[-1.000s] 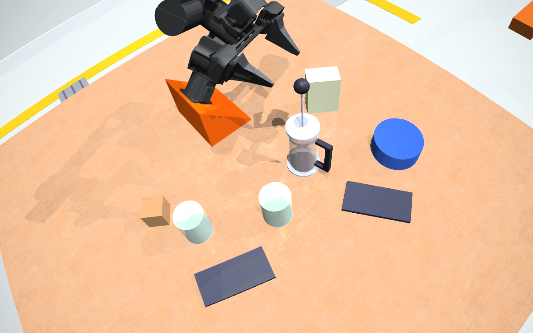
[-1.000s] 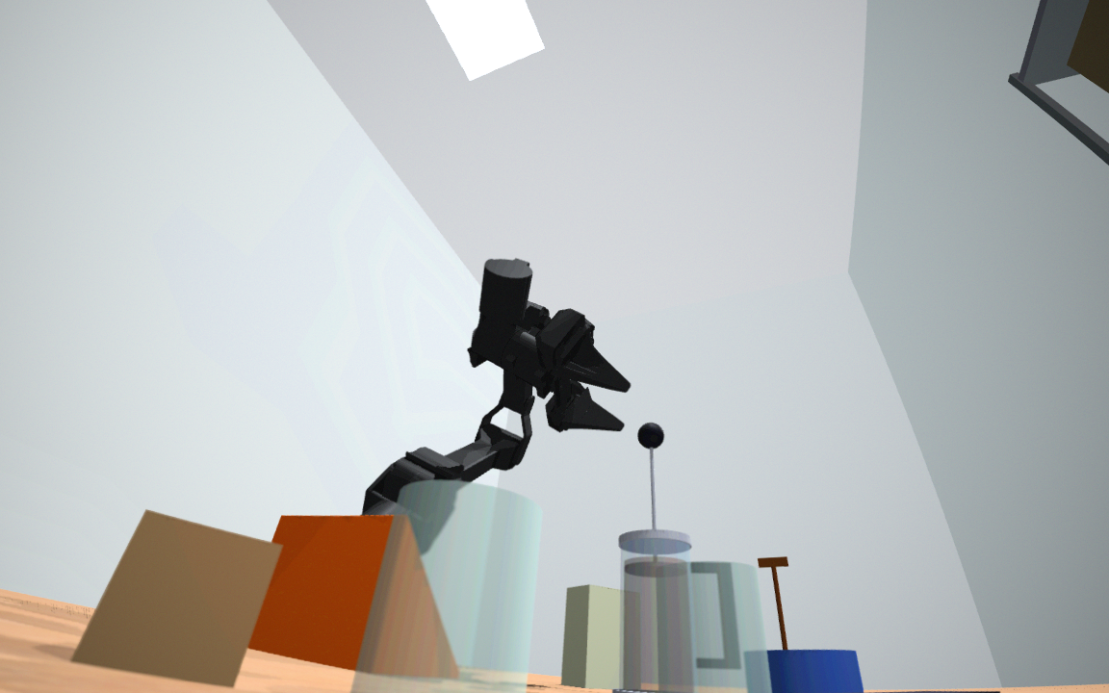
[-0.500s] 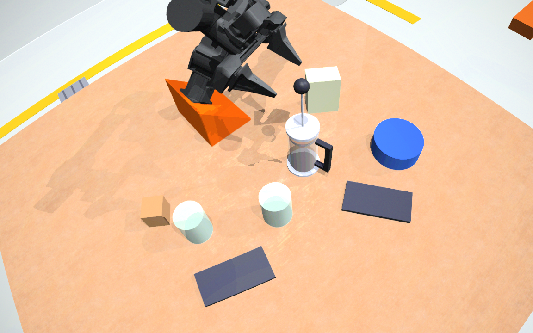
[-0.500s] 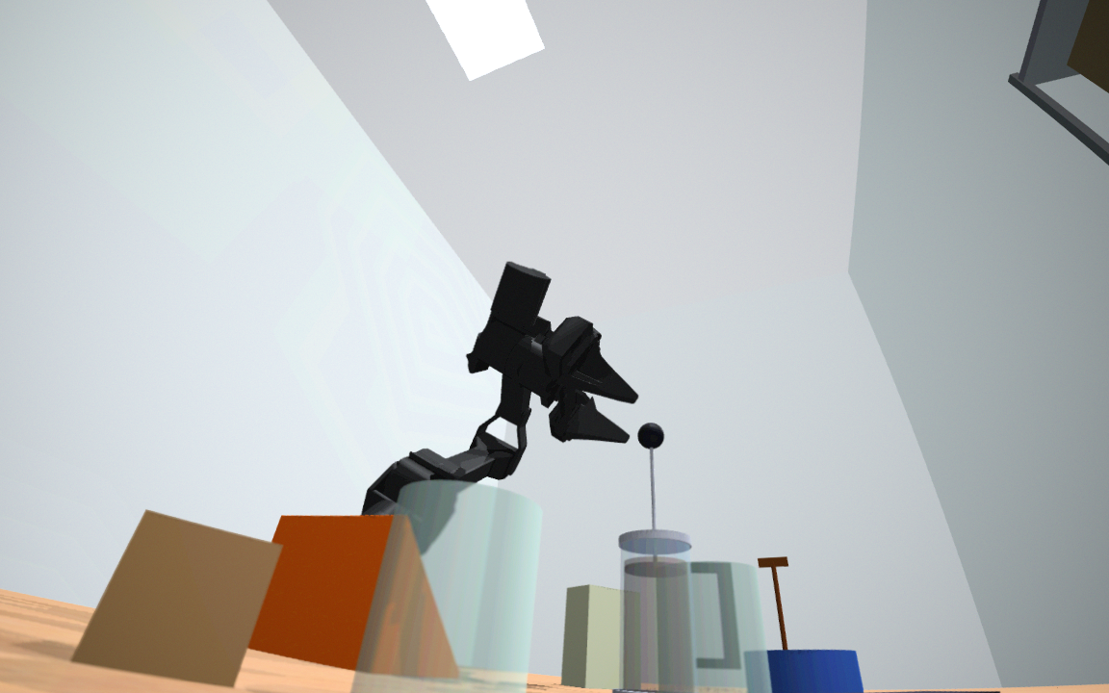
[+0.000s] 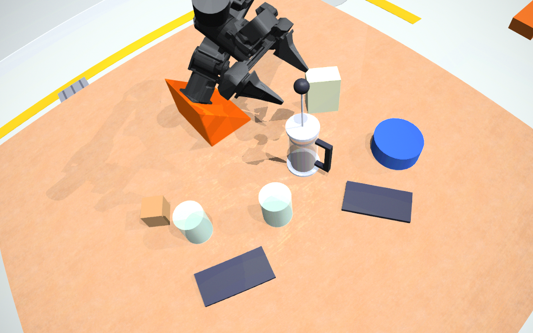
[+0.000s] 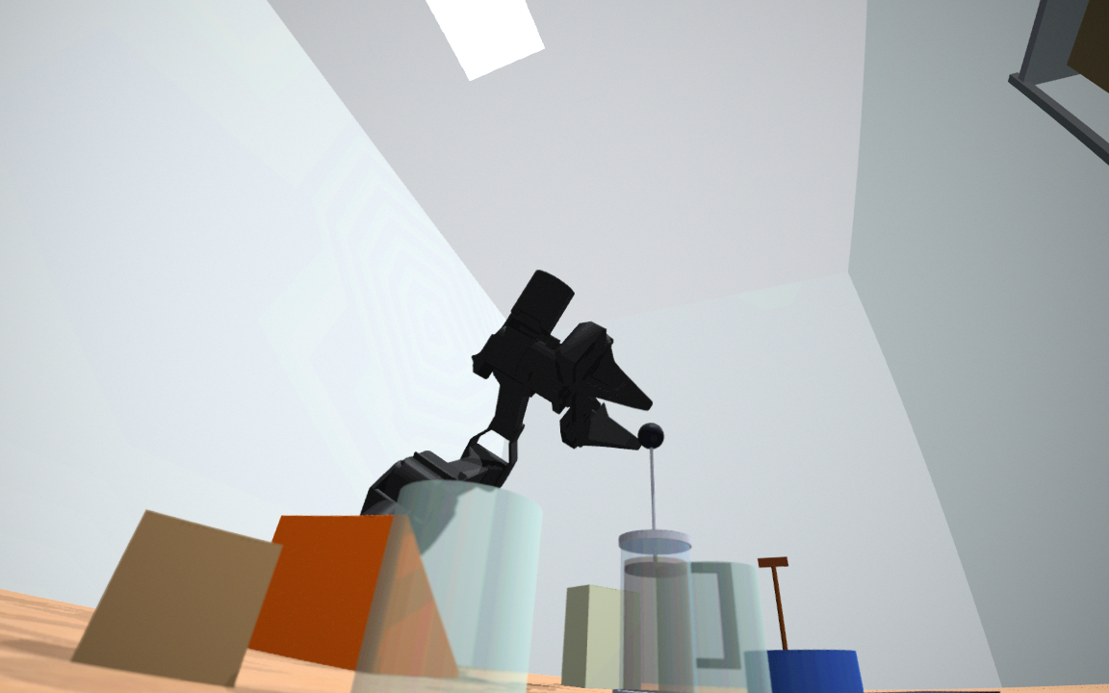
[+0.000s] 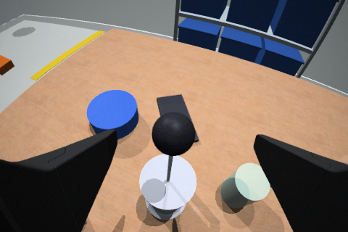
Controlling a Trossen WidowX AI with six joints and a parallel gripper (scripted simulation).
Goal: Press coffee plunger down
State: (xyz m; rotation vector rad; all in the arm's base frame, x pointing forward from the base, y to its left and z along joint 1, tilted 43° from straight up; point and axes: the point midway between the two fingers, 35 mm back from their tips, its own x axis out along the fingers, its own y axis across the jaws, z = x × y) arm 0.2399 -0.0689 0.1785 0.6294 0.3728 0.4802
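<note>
My gripper tip is 20 mm short of the glass coffee press, 10 mm to the right of it and 130 mm above it. The rest, counted from my gripper tip: cream box: 90 mm behind, 170 mm to the left, 190 mm below.
</note>
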